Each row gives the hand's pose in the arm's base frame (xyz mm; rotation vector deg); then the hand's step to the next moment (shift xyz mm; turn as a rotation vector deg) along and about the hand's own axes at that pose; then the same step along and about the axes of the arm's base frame.
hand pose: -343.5 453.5 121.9 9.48 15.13 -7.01
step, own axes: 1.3 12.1 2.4 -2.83 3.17 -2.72
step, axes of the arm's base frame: 3.6 11.3 3.7 -2.94 3.87 -1.36
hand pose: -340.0 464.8 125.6 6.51 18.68 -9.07
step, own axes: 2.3 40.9 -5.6 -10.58 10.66 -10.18
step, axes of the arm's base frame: 7.5 40.6 -2.5 -11.20 13.29 -5.21
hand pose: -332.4 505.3 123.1 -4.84 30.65 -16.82
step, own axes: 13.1 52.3 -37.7 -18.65 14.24 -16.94
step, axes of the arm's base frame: 4.6 45.9 -46.9 -20.38 19.09 -7.61
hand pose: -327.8 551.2 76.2 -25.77 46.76 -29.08
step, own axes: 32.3 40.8 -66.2 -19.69 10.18 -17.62
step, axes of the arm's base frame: -22.4 1.4 -81.2 -22.53 16.36 -5.17
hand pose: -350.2 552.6 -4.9 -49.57 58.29 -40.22
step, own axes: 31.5 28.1 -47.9 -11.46 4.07 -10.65
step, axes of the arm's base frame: -29.7 -25.6 -50.4 -13.66 8.51 -1.51
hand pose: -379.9 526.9 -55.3 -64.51 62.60 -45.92
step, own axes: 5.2 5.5 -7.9 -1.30 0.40 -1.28
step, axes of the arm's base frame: -6.1 -5.6 -7.1 -1.62 0.93 -0.12
